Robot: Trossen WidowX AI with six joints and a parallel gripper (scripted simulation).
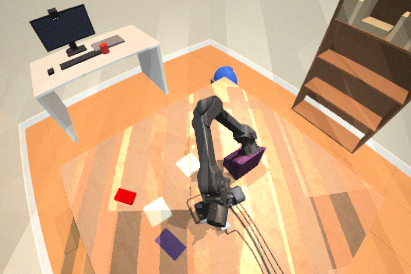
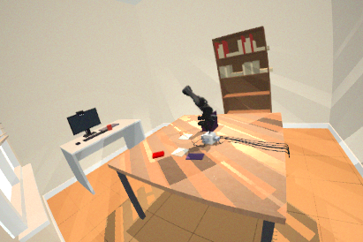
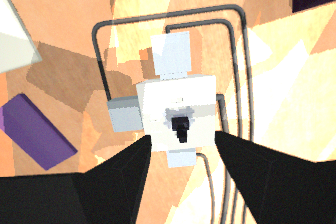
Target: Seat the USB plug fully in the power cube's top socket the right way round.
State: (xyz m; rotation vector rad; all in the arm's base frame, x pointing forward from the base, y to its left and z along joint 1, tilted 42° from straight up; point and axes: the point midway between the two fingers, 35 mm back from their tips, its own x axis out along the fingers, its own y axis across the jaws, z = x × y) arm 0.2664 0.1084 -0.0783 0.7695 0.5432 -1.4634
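Right now my gripper tip is 20 mm above the black USB plug. From my gripper tip the other things lie so: red block (340 mm ahead, 290 mm to the right, 100 mm below); then light purple block (240 mm ahead, 10 mm to the left, 100 mm below).
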